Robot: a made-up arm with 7 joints. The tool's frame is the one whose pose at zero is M. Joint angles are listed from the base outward.
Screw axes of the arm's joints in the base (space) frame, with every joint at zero. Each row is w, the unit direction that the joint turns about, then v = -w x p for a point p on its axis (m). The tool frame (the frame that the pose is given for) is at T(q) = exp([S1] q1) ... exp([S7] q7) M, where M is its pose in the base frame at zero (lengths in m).
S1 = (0, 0, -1, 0, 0, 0)
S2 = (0, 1, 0, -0.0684, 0, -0.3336)
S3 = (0, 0, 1, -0.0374, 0.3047, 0)
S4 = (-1, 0, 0, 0, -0.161, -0.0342)
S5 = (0, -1, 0, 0.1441, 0, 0.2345)
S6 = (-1, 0, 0, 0, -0.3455, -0.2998)
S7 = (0, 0, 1, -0.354, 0.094, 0)
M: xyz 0.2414 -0.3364 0.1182 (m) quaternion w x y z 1 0 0 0
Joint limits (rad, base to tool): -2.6..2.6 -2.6..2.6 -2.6..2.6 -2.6..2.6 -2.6..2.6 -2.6..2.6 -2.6..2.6
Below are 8 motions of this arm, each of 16 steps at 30 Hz.
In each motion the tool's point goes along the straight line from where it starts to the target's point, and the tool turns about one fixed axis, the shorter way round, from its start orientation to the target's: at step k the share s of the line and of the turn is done. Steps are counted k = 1, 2, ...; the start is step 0. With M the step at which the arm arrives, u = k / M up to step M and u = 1 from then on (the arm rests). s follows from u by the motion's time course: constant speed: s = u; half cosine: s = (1 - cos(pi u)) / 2; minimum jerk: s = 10 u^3 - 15 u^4 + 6 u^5.
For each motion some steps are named. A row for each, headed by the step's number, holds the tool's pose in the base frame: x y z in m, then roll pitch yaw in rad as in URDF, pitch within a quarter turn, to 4 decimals.
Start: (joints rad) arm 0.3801 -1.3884 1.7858 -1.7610 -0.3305 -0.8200 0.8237
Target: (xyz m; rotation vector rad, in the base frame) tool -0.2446 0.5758 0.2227 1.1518 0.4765 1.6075
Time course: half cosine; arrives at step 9
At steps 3, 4, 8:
3: -0.2583 0.5729 0.1112 1.2189 -0.3166 1.5940
4: -0.2553 0.5735 0.1354 1.1798 -0.3457 1.5828
8: -0.2451 0.5757 0.2182 1.0453 -0.4477 1.5531

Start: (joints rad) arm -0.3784 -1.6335 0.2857 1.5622 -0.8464 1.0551 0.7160
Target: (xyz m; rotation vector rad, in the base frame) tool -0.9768 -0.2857 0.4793 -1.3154 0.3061 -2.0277
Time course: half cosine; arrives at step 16
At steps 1, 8, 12, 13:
1: -0.6582 -0.5734 0.4281 -1.2278 -0.3677 -0.8626
8: -0.8160 -0.4309 0.4535 -1.1296 -0.6158 -1.3285
12: -0.9297 -0.3282 0.4717 -0.9582 -0.7520 -1.7386
13: -0.9497 -0.3102 0.4749 -0.9187 -0.7696 -1.8187

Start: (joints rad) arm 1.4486 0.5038 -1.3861 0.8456 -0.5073 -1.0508 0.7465
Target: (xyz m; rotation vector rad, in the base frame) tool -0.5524 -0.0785 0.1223 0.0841 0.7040 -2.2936
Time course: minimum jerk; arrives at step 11
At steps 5, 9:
5: -0.5547 0.0177 0.0911 -0.2879 0.3246 -2.5401
9: -0.5526 -0.0711 0.1199 -0.4834 0.2632 -2.4442

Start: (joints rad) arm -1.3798 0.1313 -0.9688 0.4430 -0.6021 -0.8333 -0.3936
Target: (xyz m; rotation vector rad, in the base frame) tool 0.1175 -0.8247 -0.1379 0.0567 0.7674 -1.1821
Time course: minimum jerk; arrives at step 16
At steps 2, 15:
2: 0.4729 -0.4691 -0.0525 -0.1039 0.5880 -0.4402
15: 0.1183 -0.8239 -0.1377 -0.4289 0.6012 -1.3723

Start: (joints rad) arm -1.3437 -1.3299 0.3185 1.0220 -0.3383 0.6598 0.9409
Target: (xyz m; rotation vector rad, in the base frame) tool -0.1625 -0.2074 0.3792 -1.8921 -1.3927 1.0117
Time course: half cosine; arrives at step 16
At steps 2, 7, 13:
2: 0.1272 -0.4183 0.5353 -1.6751 -0.2052 1.2532
7: 0.0175 -0.3384 0.4762 -1.8704 -0.0458 1.3333
13: -0.1371 -0.2259 0.3929 -2.1275 0.1978 1.3920

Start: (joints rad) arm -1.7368 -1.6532 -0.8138 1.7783 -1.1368 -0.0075 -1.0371
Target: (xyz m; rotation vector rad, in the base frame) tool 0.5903 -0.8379 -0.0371 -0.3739 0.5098 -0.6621
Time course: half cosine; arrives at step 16
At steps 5, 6, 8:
5: 0.5004 -0.9736 0.0085 -0.4041 0.1753 -0.9895
6: 0.5104 -0.9585 0.0034 -0.4200 0.1914 -0.9651
8: 0.5325 -0.9251 -0.0078 -0.4538 0.2282 -0.9118

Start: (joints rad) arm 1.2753 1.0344 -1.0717 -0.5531 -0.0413 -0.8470 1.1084
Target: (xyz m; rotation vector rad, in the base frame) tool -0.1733 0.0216 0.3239 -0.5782 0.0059 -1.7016
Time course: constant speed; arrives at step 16
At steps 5, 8, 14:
5: -0.2950 -0.0773 0.1647 0.3078 -0.1979 -1.6658
8: -0.2618 -0.0503 0.2081 0.1318 -0.2460 -1.6808
14: -0.1954 0.0036 0.2949 -0.2263 -0.3460 -1.6837

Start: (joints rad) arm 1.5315 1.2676 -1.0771 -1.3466 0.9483 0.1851 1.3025
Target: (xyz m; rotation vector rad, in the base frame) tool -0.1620 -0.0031 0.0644 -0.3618 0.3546 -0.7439
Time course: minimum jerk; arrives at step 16
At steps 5, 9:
5: -0.2951 0.1882 0.0509 -0.4894 -0.0194 -1.5787
9: -0.2243 0.0865 0.0581 -0.4948 0.0915 -1.1688

